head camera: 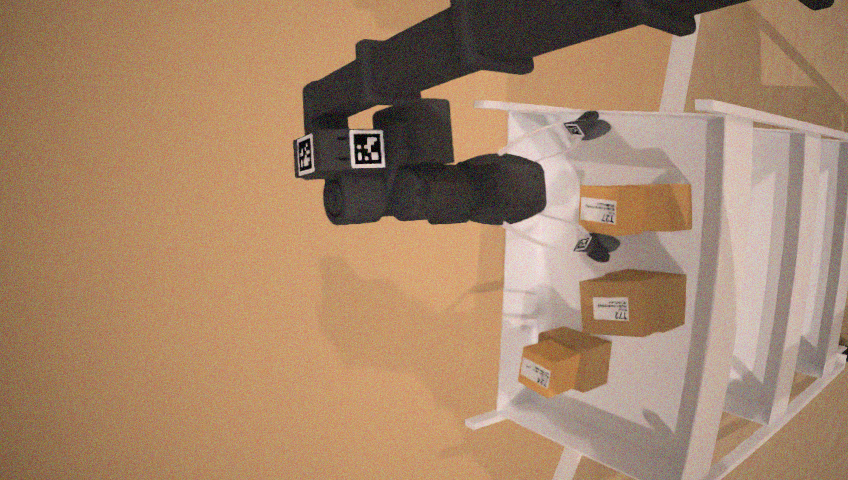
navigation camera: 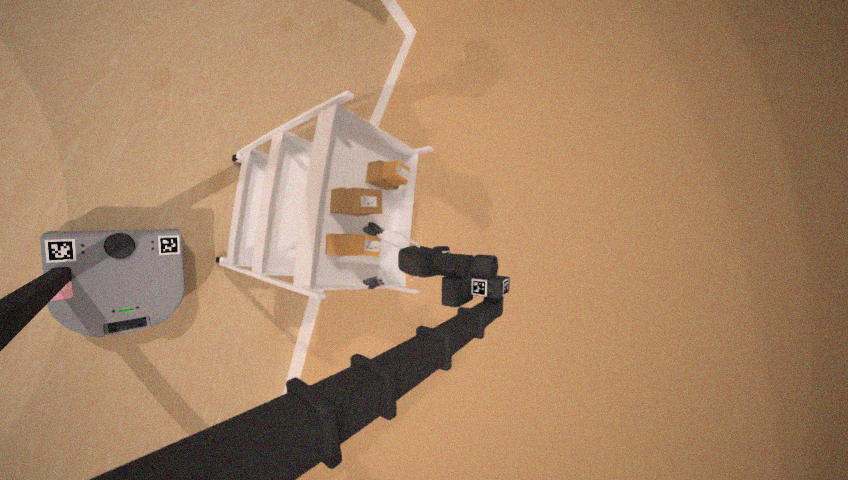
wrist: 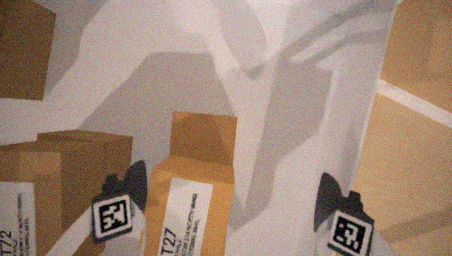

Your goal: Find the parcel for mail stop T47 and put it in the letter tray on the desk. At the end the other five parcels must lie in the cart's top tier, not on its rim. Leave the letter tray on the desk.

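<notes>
My gripper is open over the cart's white top tier. An orange parcel labelled T27 lies in the tier and shows between the fingers, nearer the left finger in the wrist view. No parcel is held. A brown parcel labelled T72 lies beside it. A third parcel lies further along; I cannot read its label surely. No T47 label, letter tray or desk shows.
The cart's lower shelves show beside the top tier. My dark arm reaches across beside the cart. My grey base is on the cart's lower-shelf side. A white line runs along the floor.
</notes>
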